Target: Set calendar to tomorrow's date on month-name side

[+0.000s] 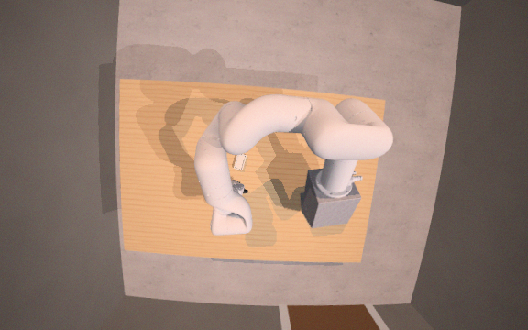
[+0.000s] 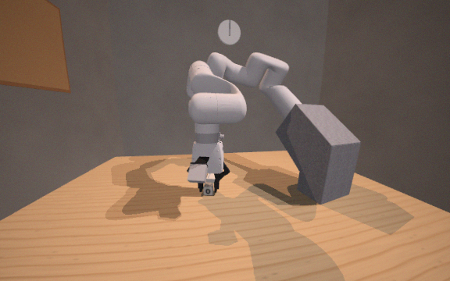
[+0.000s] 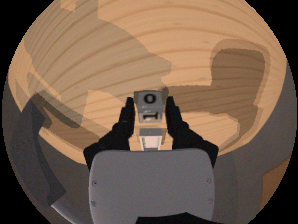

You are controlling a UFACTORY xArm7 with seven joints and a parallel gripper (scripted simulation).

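Now: the white calendar tray 100 mm to the right of my hand, 40 mm behind it and 20 mm below it.
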